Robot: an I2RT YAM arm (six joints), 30 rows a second.
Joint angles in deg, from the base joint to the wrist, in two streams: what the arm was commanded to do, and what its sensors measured. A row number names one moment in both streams.
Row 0, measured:
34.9 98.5 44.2 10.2 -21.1 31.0
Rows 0 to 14, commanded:
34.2 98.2 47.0 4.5 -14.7 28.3
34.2 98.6 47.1 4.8 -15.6 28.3
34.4 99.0 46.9 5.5 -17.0 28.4
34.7 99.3 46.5 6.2 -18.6 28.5
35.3 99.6 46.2 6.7 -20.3 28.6
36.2 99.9 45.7 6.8 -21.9 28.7
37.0 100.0 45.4 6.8 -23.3 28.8
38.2 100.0 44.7 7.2 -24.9 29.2
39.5 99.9 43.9 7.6 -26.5 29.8
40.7 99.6 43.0 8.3 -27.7 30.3
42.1 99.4 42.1 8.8 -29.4 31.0
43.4 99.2 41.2 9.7 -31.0 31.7
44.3 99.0 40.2 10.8 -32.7 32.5
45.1 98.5 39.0 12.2 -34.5 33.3
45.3 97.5 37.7 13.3 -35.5 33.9
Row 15, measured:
42.3 98.4 41.5 13.1 -26.4 31.5
